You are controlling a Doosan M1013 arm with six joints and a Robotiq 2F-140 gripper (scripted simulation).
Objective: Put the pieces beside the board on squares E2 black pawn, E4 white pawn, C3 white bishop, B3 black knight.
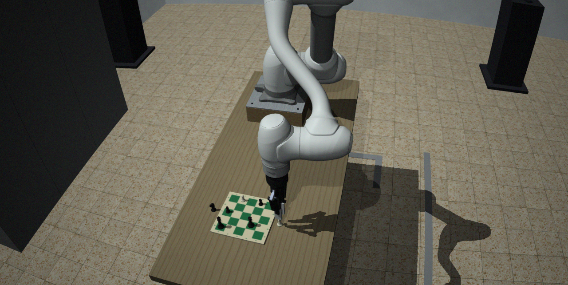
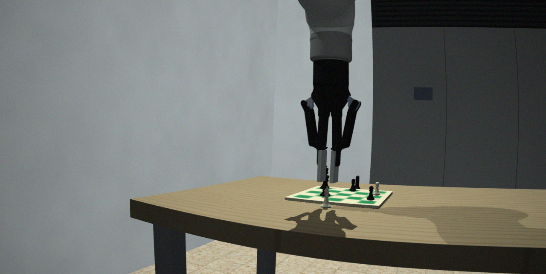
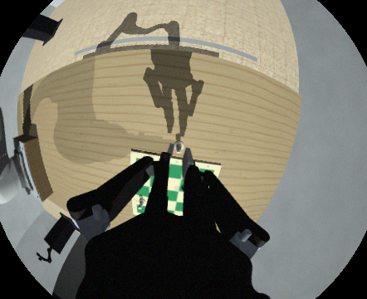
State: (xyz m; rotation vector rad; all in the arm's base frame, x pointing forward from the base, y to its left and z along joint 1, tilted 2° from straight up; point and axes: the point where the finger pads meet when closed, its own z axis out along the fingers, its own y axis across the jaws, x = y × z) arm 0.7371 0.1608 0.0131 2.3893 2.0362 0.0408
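Now: the white bishop 7 cm below my hand. From my hand the other things lie so: white pawn: 9 cm behind, 17 cm to the right, 7 cm below; then black knight: 2 cm behind, 28 cm to the right, 7 cm below; then green-and-cream chessboard: 1 cm behind, 14 cm to the right, 8 cm below.
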